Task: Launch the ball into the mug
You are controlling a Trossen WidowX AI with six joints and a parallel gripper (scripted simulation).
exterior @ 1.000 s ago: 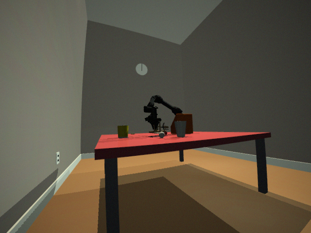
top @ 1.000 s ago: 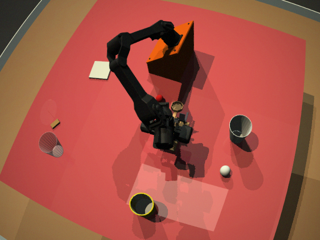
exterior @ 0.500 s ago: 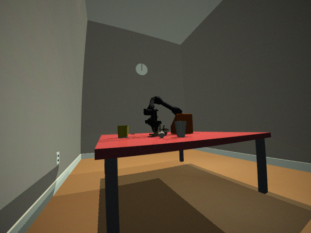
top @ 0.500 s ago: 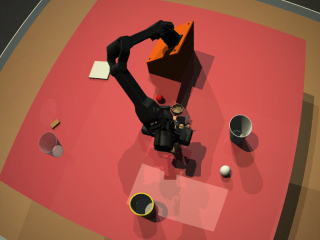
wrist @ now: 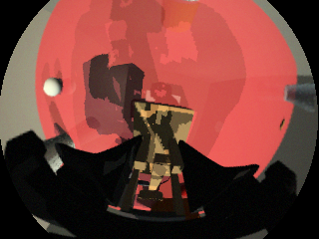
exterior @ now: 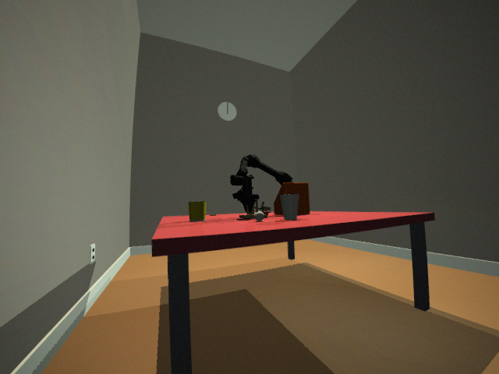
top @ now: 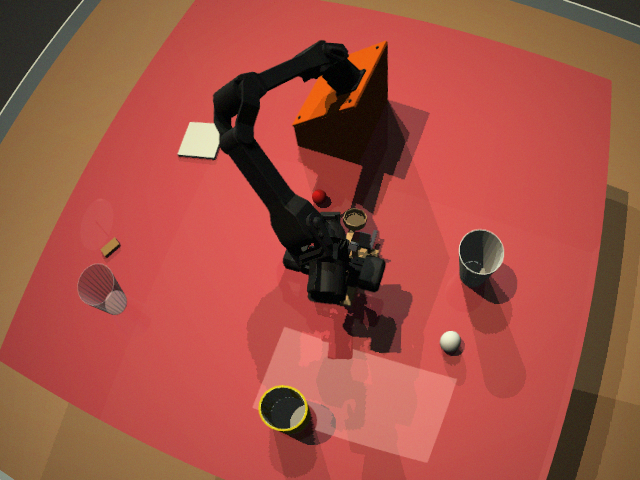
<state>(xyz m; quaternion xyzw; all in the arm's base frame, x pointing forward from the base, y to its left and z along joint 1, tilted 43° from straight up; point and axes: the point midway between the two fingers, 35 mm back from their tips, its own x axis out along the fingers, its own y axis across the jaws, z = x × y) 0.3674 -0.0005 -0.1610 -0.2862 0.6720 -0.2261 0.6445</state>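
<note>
Now: gripper tip 17 cm past the red ball, 11 cm to the left of it and 2 cm above it. Round my gripper tip: white ball: 4 cm ahead, 26 cm to the left, 1 cm below; then wooden catapult: 7 cm behind, 1 cm to the left, 2 cm above; then yellow mug: 29 cm ahead, 2 cm to the left.
</note>
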